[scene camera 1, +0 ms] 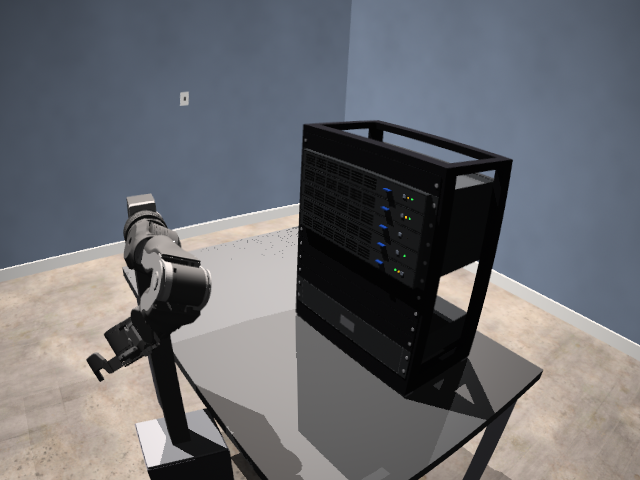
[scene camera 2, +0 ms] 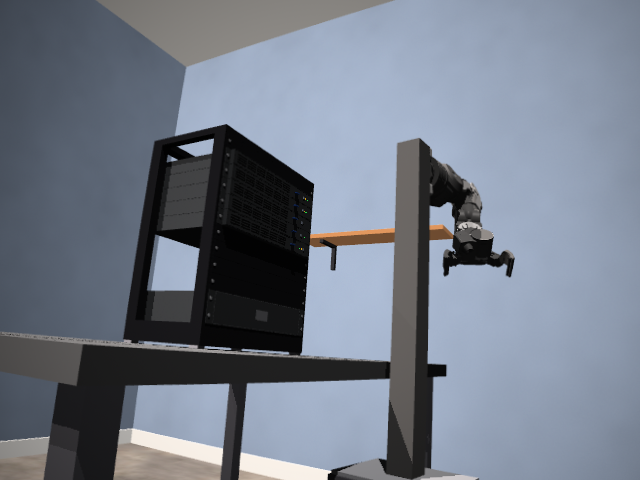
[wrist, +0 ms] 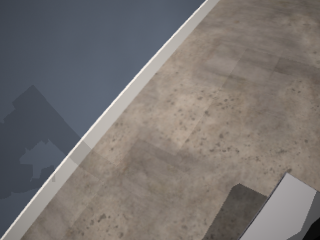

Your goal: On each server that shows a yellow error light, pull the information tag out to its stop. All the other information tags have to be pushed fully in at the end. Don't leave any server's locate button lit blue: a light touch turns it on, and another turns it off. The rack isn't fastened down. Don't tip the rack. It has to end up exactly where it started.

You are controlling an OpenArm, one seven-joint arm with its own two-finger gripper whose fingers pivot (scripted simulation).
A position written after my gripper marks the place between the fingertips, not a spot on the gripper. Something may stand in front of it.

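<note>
You can see my gripper (scene camera 2: 478,268), and it's there in scene camera 1 too, with the gripper (scene camera 1: 121,354). There's also an arm's post (scene camera 1: 163,359).
</note>
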